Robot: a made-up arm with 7 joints.
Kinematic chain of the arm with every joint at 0, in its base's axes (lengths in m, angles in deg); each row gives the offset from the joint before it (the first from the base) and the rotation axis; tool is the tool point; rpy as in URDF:
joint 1: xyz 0 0 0.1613 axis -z
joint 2: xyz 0 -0.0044 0.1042 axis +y
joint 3: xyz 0 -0.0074 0.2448 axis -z
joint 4: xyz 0 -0.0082 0.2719 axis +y
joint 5: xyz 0 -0.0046 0.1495 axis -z
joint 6: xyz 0 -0.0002 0.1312 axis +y
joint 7: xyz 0 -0.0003 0.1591 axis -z
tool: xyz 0 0 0 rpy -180 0 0
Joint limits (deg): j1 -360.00..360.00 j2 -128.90..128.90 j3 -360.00..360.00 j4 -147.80..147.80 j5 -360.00..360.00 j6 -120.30..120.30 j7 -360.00..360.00
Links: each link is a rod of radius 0.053 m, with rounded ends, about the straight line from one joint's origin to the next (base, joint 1, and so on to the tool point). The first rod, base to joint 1, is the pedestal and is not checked.
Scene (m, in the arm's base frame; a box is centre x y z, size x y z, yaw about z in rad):
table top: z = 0
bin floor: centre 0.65 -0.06 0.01 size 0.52 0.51 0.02 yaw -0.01
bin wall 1: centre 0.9 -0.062 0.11 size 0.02 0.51 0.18 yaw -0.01
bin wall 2: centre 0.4 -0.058 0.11 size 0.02 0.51 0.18 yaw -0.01
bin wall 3: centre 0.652 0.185 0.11 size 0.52 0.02 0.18 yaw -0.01
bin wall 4: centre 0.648 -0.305 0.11 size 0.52 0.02 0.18 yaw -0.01
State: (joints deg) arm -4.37 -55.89 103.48 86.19 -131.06 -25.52 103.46
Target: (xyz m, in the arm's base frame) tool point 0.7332 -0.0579 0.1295
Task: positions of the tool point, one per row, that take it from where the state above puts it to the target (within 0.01 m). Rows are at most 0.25 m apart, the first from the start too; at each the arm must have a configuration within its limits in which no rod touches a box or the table.
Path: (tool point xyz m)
1: -0.3704 -0.4736 0.5773
2: -0.2191 -0.4780 0.7079
3: -0.0329 -0.4593 0.7884
4: 0.1688 -0.4178 0.8091
5: 0.3642 -0.3568 0.7668
6: 0.5333 -0.2822 0.6652
7: 0.6582 -0.2018 0.5144
8: 0.7268 -0.1243 0.3298
9: 0.7332 -0.0579 0.1296

